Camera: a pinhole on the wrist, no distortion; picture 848 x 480 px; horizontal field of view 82.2 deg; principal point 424.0 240.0 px. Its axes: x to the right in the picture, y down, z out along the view. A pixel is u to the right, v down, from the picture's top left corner.
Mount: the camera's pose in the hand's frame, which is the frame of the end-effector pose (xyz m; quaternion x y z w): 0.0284 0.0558 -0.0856 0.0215 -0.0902 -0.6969 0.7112
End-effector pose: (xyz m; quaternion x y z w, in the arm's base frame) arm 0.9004 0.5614 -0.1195 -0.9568 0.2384 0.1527 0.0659
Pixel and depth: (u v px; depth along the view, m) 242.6 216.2 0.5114
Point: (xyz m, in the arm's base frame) 0.5908 0.4168 -0.4819
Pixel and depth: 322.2 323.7 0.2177
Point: 0.8335 0.4661 -0.2584
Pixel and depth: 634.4 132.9 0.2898
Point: 0.8021 0.6739 -0.2821
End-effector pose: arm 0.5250 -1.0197 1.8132 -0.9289 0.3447 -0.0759 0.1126
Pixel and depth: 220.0 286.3 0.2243
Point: 0.4560 -1.1342 1.6450
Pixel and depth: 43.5 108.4 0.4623
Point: 0.1793 -1.1933 1.3809
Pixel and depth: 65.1 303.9 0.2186
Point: 0.4176 -1.1899 1.6387
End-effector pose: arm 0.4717 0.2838 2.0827 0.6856 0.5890 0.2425 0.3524
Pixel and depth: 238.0 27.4 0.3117
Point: 0.7100 0.0815 2.1307
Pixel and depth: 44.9 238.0 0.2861
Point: 0.7917 0.2115 2.2090
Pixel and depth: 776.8 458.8 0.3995
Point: 0.6504 0.3661 1.6942
